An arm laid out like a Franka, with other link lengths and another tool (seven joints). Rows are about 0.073 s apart.
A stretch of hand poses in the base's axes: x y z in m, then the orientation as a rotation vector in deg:
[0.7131 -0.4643 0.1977 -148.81 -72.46 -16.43]
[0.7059 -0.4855 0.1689 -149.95 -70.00 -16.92]
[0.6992 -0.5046 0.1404 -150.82 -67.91 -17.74]
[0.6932 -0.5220 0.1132 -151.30 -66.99 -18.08]
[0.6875 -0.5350 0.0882 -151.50 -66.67 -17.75]
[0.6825 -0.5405 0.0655 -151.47 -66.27 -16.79]
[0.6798 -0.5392 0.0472 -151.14 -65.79 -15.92]
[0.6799 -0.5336 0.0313 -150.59 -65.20 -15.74]
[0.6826 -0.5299 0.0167 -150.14 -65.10 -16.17]
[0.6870 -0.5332 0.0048 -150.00 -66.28 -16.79]
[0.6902 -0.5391 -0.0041 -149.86 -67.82 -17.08]
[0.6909 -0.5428 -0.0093 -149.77 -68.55 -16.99]
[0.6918 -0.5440 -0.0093 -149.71 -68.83 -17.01]
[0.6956 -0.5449 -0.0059 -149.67 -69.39 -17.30]
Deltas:
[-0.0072 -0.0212 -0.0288 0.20 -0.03 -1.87]
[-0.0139 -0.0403 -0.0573 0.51 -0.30 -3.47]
[-0.0199 -0.0577 -0.0845 0.55 -0.44 -4.20]
[-0.0256 -0.0707 -0.1095 0.44 -0.21 -4.43]
[-0.0306 -0.0762 -0.1322 0.42 0.52 -4.57]
[-0.0333 -0.0749 -0.1505 0.70 1.30 -4.65]
[-0.0332 -0.0693 -0.1664 1.35 1.73 -4.79]
[-0.0305 -0.0656 -0.1810 1.86 1.61 -4.72]
[-0.0261 -0.0689 -0.1929 1.64 0.96 -4.03]
[-0.0229 -0.0748 -0.2018 1.20 0.43 -3.11]
[-0.0222 -0.0785 -0.2070 0.96 0.34 -2.65]
[-0.0213 -0.0797 -0.2070 0.90 0.27 -2.47]
[-0.0175 -0.0806 -0.2036 0.76 -0.04 -2.16]

